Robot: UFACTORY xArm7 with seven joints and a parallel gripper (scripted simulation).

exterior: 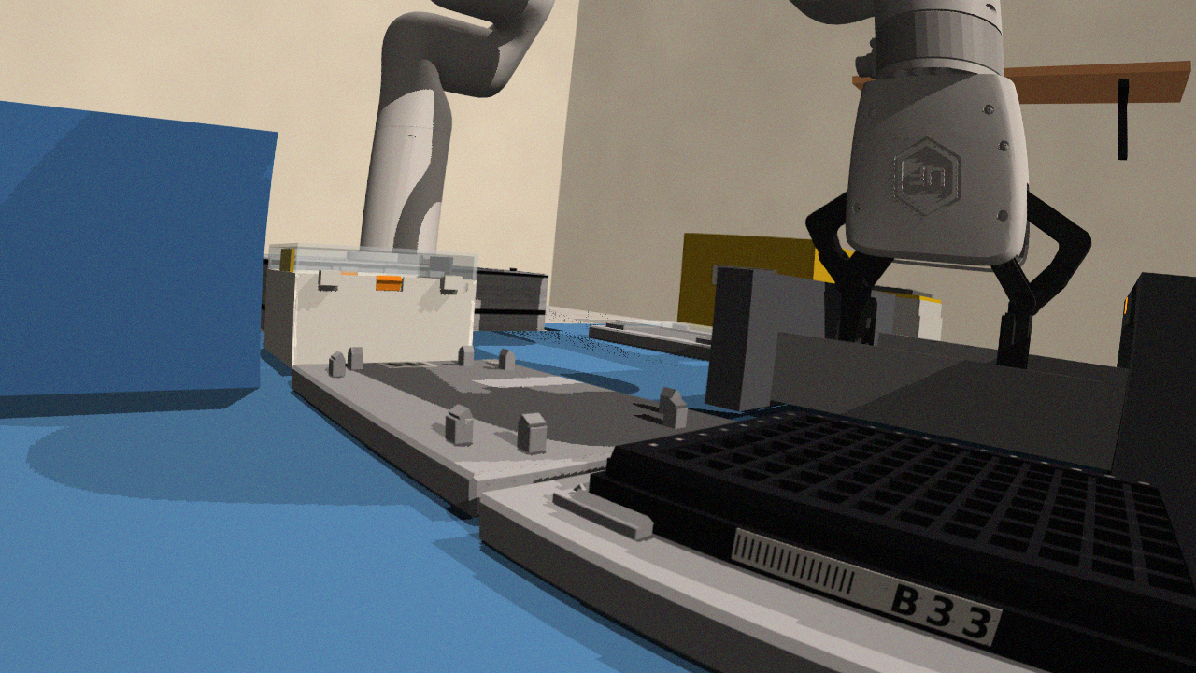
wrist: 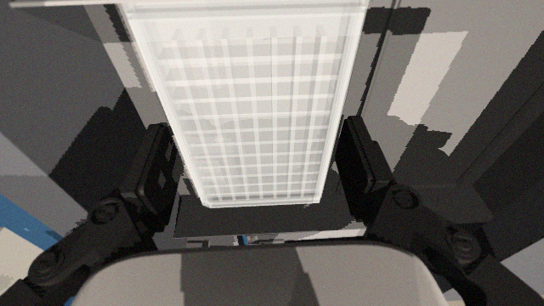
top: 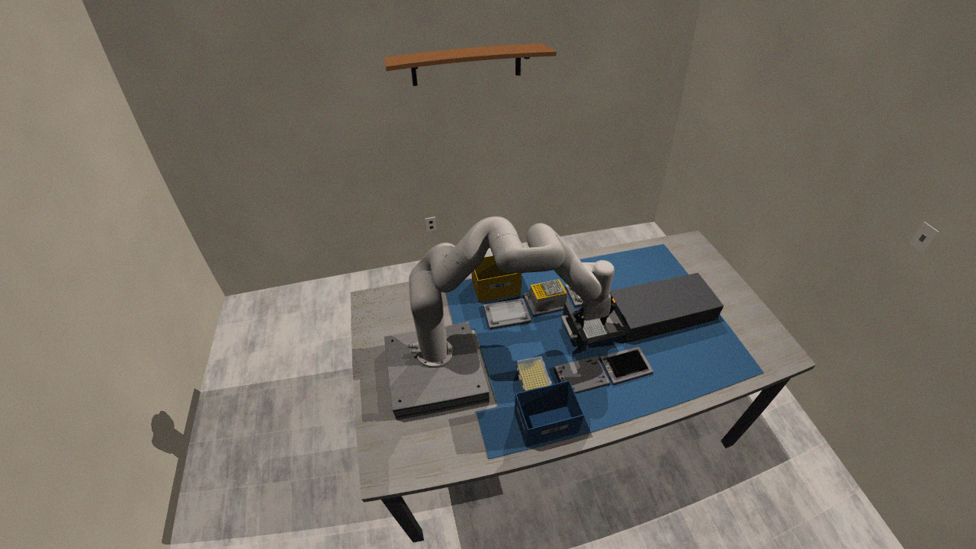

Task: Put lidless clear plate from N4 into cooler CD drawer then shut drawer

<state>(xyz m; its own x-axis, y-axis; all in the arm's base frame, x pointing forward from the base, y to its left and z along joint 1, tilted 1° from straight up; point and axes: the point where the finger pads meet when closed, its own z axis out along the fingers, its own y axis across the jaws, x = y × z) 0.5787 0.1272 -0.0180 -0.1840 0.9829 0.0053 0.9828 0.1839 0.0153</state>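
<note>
My gripper is now 2 cm above the clear plate. Round my hand: grey work nest: 21 cm to the right, 7 cm behind, 3 cm below; black plate b33: 18 cm to the right, 10 cm ahead, 2 cm below; grey drawer: 3 cm ahead, 1 cm to the left, 1 cm below.
</note>
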